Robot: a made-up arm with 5 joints.
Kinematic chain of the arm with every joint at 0, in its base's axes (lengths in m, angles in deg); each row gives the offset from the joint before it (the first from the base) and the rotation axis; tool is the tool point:
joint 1: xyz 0 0 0.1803 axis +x
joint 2: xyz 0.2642 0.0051 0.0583 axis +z
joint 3: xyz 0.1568 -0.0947 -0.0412 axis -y
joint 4: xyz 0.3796 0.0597 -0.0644 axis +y
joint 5: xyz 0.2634 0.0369 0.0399 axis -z
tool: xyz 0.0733 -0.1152 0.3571
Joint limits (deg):
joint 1: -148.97..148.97
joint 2: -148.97..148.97
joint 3: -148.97..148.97
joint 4: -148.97..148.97
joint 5: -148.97..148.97
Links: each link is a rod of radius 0.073 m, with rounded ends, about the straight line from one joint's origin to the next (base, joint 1, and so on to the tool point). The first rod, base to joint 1, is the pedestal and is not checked.
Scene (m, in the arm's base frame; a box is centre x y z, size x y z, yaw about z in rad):
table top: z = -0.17
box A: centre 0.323 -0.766 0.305 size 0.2 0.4 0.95 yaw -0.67
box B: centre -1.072 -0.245 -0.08 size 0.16 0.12 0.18 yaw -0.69
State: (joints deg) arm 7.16 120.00 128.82 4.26 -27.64
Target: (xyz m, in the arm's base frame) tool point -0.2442 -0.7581 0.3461
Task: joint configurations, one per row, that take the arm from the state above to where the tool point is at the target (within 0.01 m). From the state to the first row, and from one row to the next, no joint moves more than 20 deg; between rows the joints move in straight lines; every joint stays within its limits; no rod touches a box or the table.
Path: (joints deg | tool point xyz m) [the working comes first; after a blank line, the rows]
Joints at the target: 98.63 148.97 32.49 -5.93 -68.78
Straight joint move there: touches box A.

1: 13.99 114.86 115.76 -15.03 -28.05 | 0.5338 -0.5099 0.4830
2: 20.82 109.71 102.70 -34.33 -28.47 | 0.4646 -0.4719 0.3988
3: 27.65 104.57 89.65 -53.62 -28.88 | 0.4065 -0.3992 0.3181
4: 34.48 99.43 76.59 -72.92 -29.29 | 0.3629 -0.2968 0.2482
5: 41.31 94.28 63.53 -92.21 -29.70 | 0.3356 -0.1718 0.1946
6: 48.14 89.14 50.47 -111.50 -30.12 | 0.3245 -0.0320 0.1602
7: 54.97 84.00 37.42 -130.80 -30.53 | 0.3281 0.1147 0.1463
8: 61.21 93.28 36.71 -112.96 -35.99 | 0.3145 -0.0555 0.1767
9: 67.44 102.56 36.01 -95.12 -41.46 | 0.3116 -0.2235 0.2270
10: 73.68 111.84 35.31 -77.28 -46.92 | 0.2915 -0.3827 0.2917
11: 79.92 121.12 34.60 -59.44 -52.39 | 0.2308 -0.5275 0.3557
12: 86.15 130.41 33.90 -41.60 -57.85 | 0.1172 -0.6488 0.3980
13: 92.39 139.69 33.20 -23.77 -63.32 | -0.0468 -0.7319 0.3983
14: 98.63 148.97 32.49 -5.93 -68.78 | -0.2442 -0.7581 0.3461

